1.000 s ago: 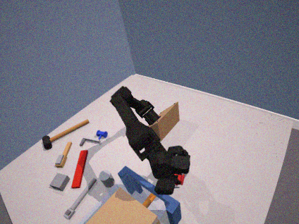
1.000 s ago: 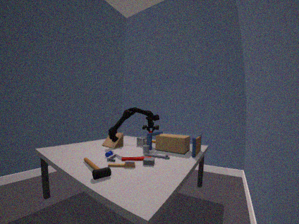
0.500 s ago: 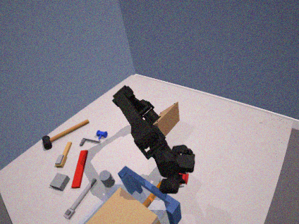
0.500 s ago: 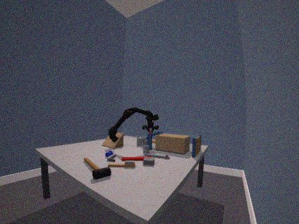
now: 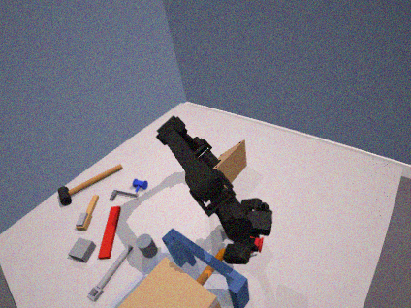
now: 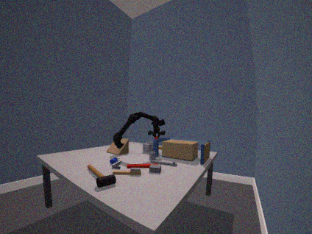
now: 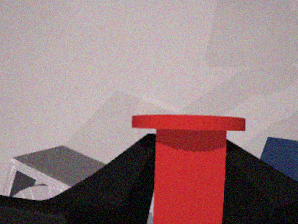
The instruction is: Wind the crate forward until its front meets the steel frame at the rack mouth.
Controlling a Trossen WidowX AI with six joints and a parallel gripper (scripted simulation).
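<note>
My gripper tip is now 50 mm to the left of the winch handle, 30 mm above it and 10 mm past it. The rest, counted from my gripper tip: red knob (20 mm to the right, 10 mm ahead); grey winch (120 mm to the right, 100 mm below, 50 mm behind); blue steel frame (120 mm ahead, 80 mm to the right, 30 mm below).
</note>
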